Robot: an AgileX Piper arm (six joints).
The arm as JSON. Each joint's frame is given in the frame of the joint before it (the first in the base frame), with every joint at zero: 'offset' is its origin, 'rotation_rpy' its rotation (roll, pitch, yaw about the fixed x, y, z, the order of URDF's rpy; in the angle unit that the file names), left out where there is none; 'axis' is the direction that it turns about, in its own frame. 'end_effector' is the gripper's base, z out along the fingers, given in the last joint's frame.
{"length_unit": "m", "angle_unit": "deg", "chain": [
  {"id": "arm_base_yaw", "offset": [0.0, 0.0, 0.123], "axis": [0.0, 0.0, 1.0]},
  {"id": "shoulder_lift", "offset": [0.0, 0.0, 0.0], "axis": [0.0, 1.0, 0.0]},
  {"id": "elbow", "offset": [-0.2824, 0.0, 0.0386], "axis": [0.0, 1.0, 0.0]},
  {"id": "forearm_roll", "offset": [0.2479, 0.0, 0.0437], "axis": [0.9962, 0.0, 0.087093]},
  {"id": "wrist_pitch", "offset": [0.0, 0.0, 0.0], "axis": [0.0, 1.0, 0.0]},
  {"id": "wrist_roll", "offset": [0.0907, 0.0, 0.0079], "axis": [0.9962, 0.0, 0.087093]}
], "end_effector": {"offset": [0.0, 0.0, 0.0], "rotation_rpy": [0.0, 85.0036, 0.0]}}
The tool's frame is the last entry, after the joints.
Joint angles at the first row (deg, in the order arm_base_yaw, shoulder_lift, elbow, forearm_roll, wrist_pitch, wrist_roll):
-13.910 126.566 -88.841 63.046 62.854 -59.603
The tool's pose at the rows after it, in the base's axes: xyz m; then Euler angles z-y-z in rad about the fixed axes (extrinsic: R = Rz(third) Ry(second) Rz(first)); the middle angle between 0 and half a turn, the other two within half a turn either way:
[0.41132, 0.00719, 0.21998, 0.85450, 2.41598, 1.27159]
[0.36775, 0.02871, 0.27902, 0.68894, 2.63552, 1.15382]
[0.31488, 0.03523, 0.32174, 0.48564, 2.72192, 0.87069]
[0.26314, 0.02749, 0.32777, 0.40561, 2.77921, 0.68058]
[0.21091, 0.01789, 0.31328, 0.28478, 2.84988, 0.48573]
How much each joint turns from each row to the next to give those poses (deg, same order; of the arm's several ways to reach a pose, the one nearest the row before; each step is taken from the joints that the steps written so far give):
6.590 -11.165 0.403 -17.939 4.512 10.473
5.413 -12.579 2.719 -16.293 1.480 12.152
3.257 -12.667 5.653 -9.792 0.679 11.981
0.377 -10.648 9.373 -5.808 0.370 8.191
0.001 -10.236 11.487 -5.476 0.114 5.325

